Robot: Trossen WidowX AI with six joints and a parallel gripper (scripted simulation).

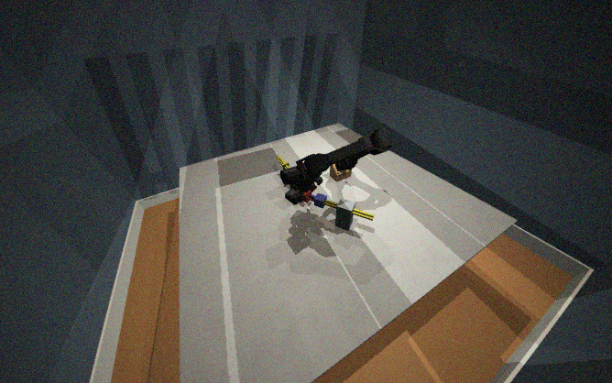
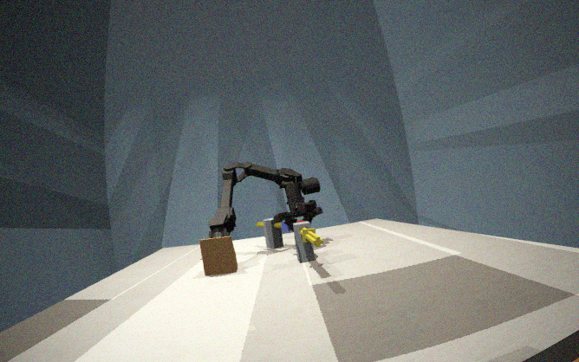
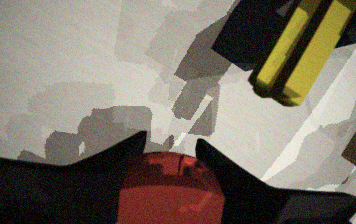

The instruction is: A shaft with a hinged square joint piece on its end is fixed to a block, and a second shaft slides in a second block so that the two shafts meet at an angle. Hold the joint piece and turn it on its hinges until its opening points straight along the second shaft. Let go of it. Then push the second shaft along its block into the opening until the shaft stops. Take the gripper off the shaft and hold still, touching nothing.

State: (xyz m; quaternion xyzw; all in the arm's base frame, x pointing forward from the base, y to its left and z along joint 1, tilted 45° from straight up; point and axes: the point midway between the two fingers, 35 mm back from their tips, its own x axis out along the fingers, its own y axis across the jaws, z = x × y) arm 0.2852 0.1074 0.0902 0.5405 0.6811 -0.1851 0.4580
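Right now the red joint piece is 4 cm above my gripper tip, 2 cm to the left of it and 1 cm behind it.
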